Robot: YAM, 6 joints.
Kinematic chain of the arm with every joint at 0, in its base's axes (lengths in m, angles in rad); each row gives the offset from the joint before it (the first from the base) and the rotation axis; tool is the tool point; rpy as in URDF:
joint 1: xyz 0 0 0.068 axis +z
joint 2: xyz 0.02 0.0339 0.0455 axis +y
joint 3: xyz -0.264 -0.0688 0 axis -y
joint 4: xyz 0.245 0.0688 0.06 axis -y
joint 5: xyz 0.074 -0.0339 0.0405 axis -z
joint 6: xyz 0.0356 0 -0.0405 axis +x
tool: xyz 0 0 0 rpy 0 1.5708 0
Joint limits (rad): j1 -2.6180..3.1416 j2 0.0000..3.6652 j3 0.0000..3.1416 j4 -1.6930..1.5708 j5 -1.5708..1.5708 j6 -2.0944..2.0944
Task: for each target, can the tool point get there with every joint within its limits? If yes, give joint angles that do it. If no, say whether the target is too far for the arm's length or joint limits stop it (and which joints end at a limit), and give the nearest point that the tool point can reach.
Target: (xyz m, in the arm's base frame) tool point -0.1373 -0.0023 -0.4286
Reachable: no: joint limits stop it (at a limit: joint 1, joint 2) | nearest point -0.1538 -0.0008 -0.3677 | short by 0.063 m
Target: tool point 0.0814 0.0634 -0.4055
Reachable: no: joint limits stop it (at a limit: joint 2) | nearest point 0.0957 0.0746 -0.3572 | short by 0.052 m
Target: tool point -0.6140 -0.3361 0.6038
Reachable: no: too far | nearest point -0.4580 -0.2618 0.4796 | short by 0.213 m
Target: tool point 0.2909 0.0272 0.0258
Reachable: yes | joints 0.1985 2.1032 0.6583 0.4000 1.0373 0.4706
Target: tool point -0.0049 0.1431 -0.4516
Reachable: no: joint limits stop it (at a limit: joint 2) | nearest point -0.0056 0.1629 -0.3701 | short by 0.084 m
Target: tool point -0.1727 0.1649 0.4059
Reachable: yes | joints 2.5211 1.1226 0.9793 0.5041 1.2485 -0.4752
